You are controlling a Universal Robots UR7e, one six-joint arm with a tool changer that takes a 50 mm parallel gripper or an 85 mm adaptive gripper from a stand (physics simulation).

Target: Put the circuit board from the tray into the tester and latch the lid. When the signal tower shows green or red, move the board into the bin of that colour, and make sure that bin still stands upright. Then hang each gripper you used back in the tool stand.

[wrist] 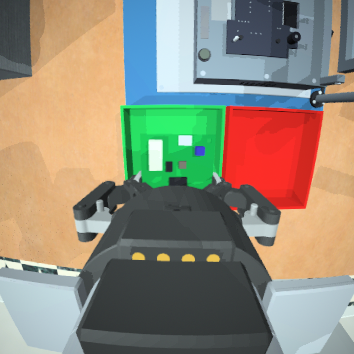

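Frame: origin at the arm's base, x ahead, y left, z up, level; metres.
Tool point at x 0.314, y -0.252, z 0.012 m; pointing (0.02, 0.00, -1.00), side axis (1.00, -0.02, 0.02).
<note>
Offsets run from my tool point to a thing's top centre. "spot": to the spot under its first point. Level surfaces: height alone.
The green circuit board @(0.003 m ahead, 0.003 m right, 0.149 m down) (172, 150), with white, blue and dark parts, lies flat within the outline of the green bin @(0.003 m back, 0.004 m left, 0.253 m down) (175, 107); its edges blend with the bin, and its exact height over the bin floor is hard to tell. My gripper (177, 178) is shut on the board, one fingertip at each side edge. The red bin @(0.147 m ahead, 0.004 m left, 0.253 m down) (270, 155) stands upright and empty directly right of the green one. The grey tester @(spot: 0.051 m ahead, 0.125 m left, 0.240 m down) (215, 70) shows in part at the top, with a dark plate and knobs. The tray does not show clearly. The signal tower's lamps are out of view.
A thin dark pole @(spot: 0.230 m ahead, 0.103 m left, 0.240 m down) (337, 97) runs out to the right edge from a round joint just above the red bin. A blue mat @(0.298 m down) (140, 50) lies under the tester. A dark block (12, 40) stands at the top left. A grey frame part @(spot: 0.198 m ahead, 0.164 m left, 0.194 m down) (347, 40) shows at the top right.
</note>
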